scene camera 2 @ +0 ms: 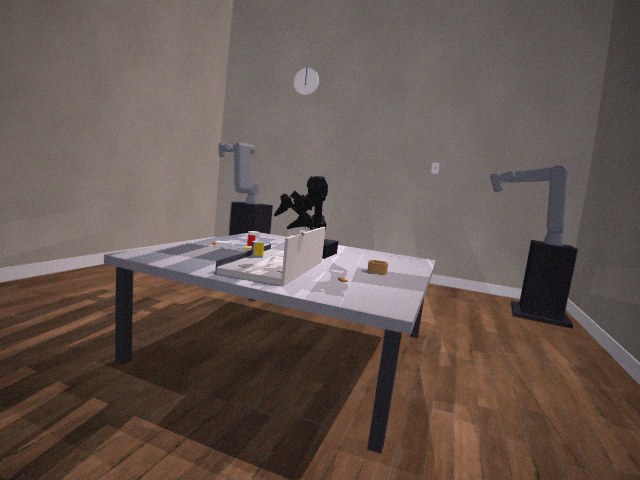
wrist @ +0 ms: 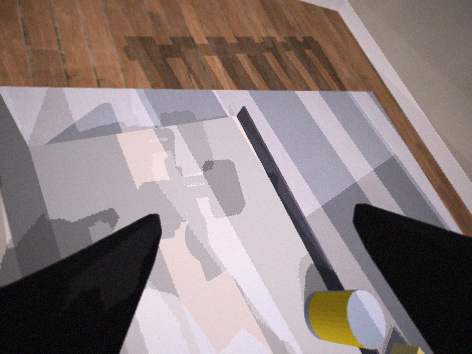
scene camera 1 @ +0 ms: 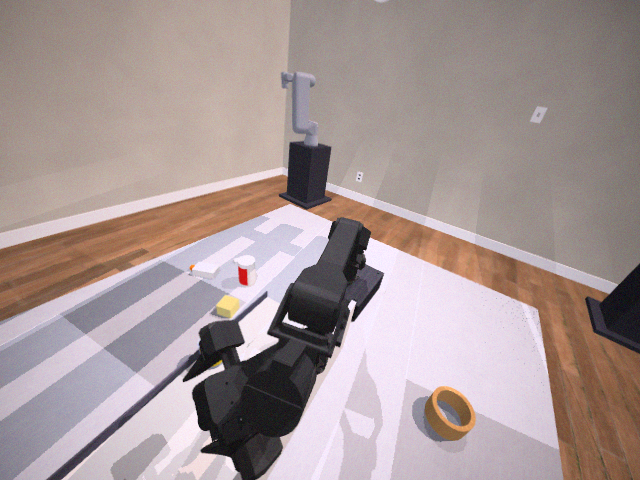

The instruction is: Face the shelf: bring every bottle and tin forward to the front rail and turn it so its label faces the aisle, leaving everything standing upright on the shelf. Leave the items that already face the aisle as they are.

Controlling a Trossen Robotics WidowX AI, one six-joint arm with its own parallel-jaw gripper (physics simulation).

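Places are measured from the arm's base along level axes (x ahead, y left, z up), in metres.
Pixels of known places: gripper, fingertip midpoint: [scene camera 2: 280, 221] [wrist: 256, 217] [scene camera 1: 193, 413]; arm's base at its link origin: [scene camera 1: 347, 276].
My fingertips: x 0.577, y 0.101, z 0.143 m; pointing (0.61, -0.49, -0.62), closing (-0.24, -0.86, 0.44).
For each thing: its top centre in the pictures, then the offset to it from my fingertips. "spot": a spot on its surface instead.
- yellow tin with a pale top, top centre: [wrist: 366, 318] [scene camera 2: 258, 241] dx -0.110, dy -0.176, dz -0.121 m
- dark front rail at a spot on its surface: [wrist: 280, 187] spot: dx +0.066, dy -0.175, dz -0.178 m
- white tub with a red patch, top centre: [scene camera 1: 246, 260] [scene camera 2: 253, 231] dx -0.354, dy -0.376, dz -0.118 m
- yellow block at its top centre: [scene camera 1: 227, 302] dx -0.231, dy -0.304, dz -0.179 m
- white box at its top centre: [scene camera 1: 203, 266] [scene camera 2: 221, 241] dx -0.267, dy -0.520, dz -0.189 m
- orange ring at its top centre: [scene camera 1: 453, 407] [scene camera 2: 378, 261] dx -0.409, dy +0.321, dz -0.167 m
- small orange piece at its top centre: [scene camera 2: 342, 278] dx -0.111, dy +0.261, dz -0.209 m
A yellow tin with a pale top [scene camera 2: 258, 249] [wrist: 330, 315] stands upright on the cream shelf [scene camera 2: 305, 253] [wrist: 260, 235], close against the dark front rail [scene camera 1: 155, 390] [wrist: 280, 187]. A blue strip shows on its side in scene camera 2; which way its label faces is unclear. In scene camera 1 it is mostly hidden behind a finger. My gripper [scene camera 1: 195, 414] [scene camera 2: 282, 221] [wrist: 256, 217] is open and empty, raised above the shelf; the tin shows low in the wrist view near the right finger. A white tub with a red patch [scene camera 1: 246, 271] [scene camera 2: 251, 238] stands upright on the table beyond the rail.
A yellow block [scene camera 1: 227, 306] [wrist: 407, 349] lies outside the rail. A white box [scene camera 1: 206, 270] with an orange end lies farther off. An orange ring [scene camera 1: 439, 423] [scene camera 2: 377, 267] and a small orange piece [scene camera 2: 342, 279] lie behind the shelf's upright back panel.
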